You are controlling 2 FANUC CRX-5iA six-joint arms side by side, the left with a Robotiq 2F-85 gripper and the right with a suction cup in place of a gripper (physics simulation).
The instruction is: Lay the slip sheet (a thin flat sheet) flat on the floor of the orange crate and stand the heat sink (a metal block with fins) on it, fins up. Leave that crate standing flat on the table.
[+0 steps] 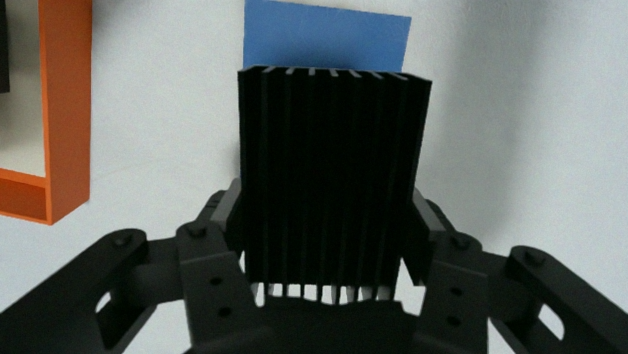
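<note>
The black finned heat sink (330,175) is between the fingers of my left gripper (327,215), which is shut on it and holds it above the table. The orange crate (69,115) shows in part at the left edge, to the left of the heat sink. A pale flat sheet (20,130), which looks like the slip sheet, lies inside the crate's walls; whether it touches the floor cannot be told. The suction cup of my right gripper does not show.
A flat blue rectangle (325,37) lies on the white table (165,125) beyond the heat sink, which hides part of it. A dark straight-edged part (4,50) shows at the left edge over the pale sheet; what it belongs to cannot be told.
</note>
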